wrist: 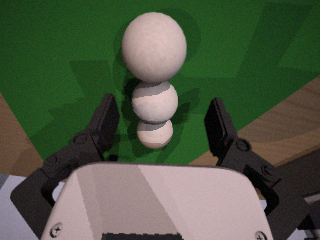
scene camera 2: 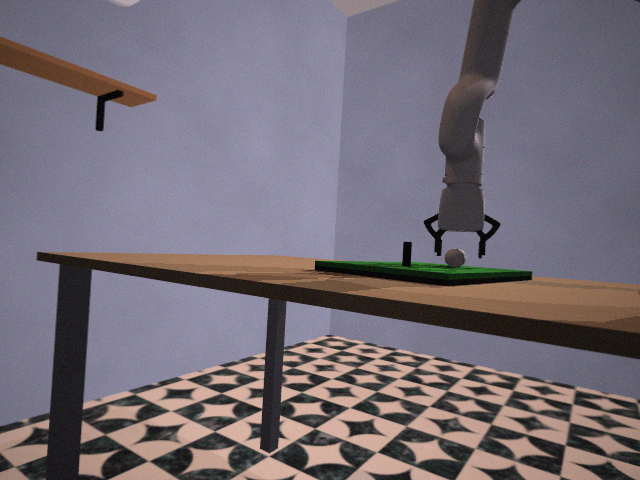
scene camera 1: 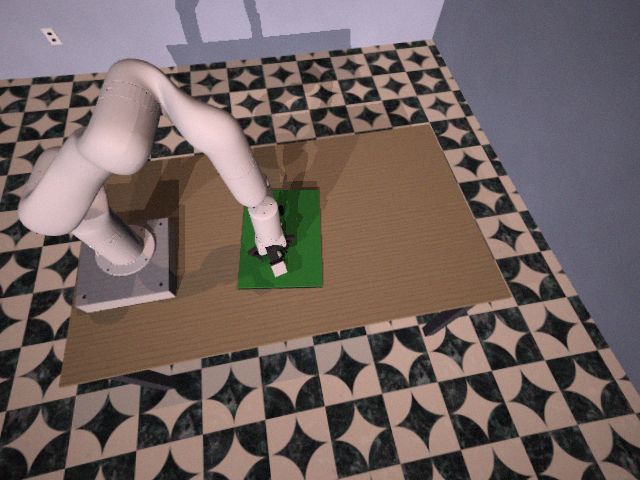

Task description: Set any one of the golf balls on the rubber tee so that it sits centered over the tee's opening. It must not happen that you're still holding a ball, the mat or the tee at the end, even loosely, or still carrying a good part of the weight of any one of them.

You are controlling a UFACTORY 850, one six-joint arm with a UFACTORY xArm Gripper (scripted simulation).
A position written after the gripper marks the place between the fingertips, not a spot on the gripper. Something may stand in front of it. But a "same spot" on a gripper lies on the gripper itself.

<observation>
The gripper shows in the wrist view, in scene camera 2 and in scene camera 1 [273, 254]. A green mat shows in the wrist view, in scene camera 2 [476, 275] and in scene camera 1. The same spot on the gripper: [wrist: 33, 196] is [scene camera 2: 431, 223]. The same spot on the green mat: [wrist: 64, 64] is [scene camera 1: 299, 254].
</observation>
